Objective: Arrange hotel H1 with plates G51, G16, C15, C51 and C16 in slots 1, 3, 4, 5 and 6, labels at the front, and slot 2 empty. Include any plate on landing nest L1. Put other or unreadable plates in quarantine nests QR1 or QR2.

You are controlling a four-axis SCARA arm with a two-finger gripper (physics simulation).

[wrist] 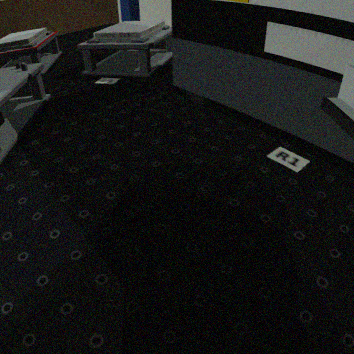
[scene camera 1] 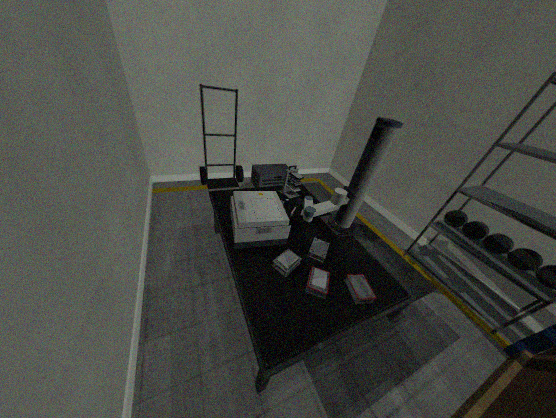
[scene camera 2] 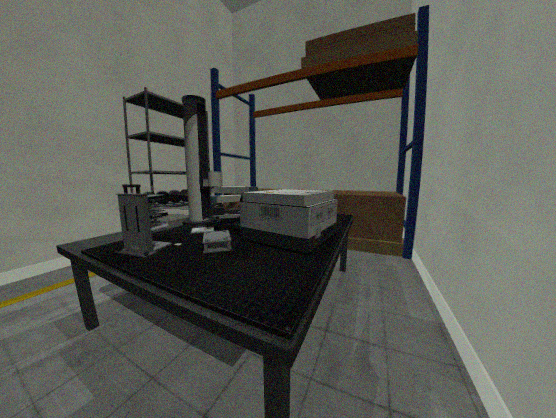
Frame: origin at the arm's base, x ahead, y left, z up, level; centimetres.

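Seen in the pictures: gripper, fingertip midpoint: (wrist: pixel 161 84) (scene camera 1: pixel 300 218); arm's base, link origin: (scene camera 1: pixel 341 224) (scene camera 2: pixel 200 222).
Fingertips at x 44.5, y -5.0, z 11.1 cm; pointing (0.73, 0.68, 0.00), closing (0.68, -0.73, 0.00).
Pixels of each thing's middle, then the offset from my fingertips to it. "spot": a spot on its surface instead. Level surfaces: height alone.
- hotel, body centre: (scene camera 2: pixel 142 217) (scene camera 1: pixel 292 181) dy -51.0, dx -18.4, dz +4.8 cm
- light plate, body centre: (wrist: pixel 130 29) (scene camera 1: pixel 287 259) dy +31.1, dx +26.2, dz -4.1 cm
- white plate, body centre: (wrist: pixel 18 38) (scene camera 1: pixel 319 278) dy +50.4, dx +13.7, dz -4.1 cm
- white instrument, body centre: (scene camera 2: pixel 290 214) (scene camera 1: pixel 258 218) dy -5.6, dx +34.4, dz +2.5 cm
- table, surface height: dz -9.8 cm
- low grey nest, body centre: (scene camera 2: pixel 216 240) dy -33.0, dx +8.3, dz -7.1 cm
- R1 label, surface spot: (wrist: pixel 288 159) spot: dy -2.4, dx +13.2, dz -9.8 cm
My gripper (scene camera 1: pixel 308 218) hangs from the arm between the column and the white instrument. It is open and empty; its fingers are too dark to make out. The hotel (scene camera 1: pixel 288 182) (scene camera 2: pixel 135 222) stands at the table's far end in scene camera 1, with several plates or shelves sticking out. A light plate (scene camera 1: pixel 287 259) (wrist: pixel 130 31) lies on a grey nest beside the instrument. A grey nest (scene camera 1: pixel 319 250) (wrist: pixel 20 82) stands near it. A red-rimmed nest (scene camera 1: pixel 318 290) (wrist: pixel 55 33) bears a white plate (scene camera 1: pixel 320 277) (wrist: pixel 24 38). Another red-rimmed nest (scene camera 1: pixel 362 299) stands beside it. Plate labels are unreadable.
The white instrument (scene camera 1: pixel 260 210) (scene camera 2: pixel 280 215) stands on the table (scene camera 1: pixel 280 330) (scene camera 2: pixel 210 285), next to the arm. The dark column (scene camera 1: pixel 367 175) (scene camera 2: pixel 192 160) rises from the table. A low grey nest (scene camera 2: pixel 217 242) stands near the hotel. An R1 label (wrist: pixel 288 159) lies beside the instrument.
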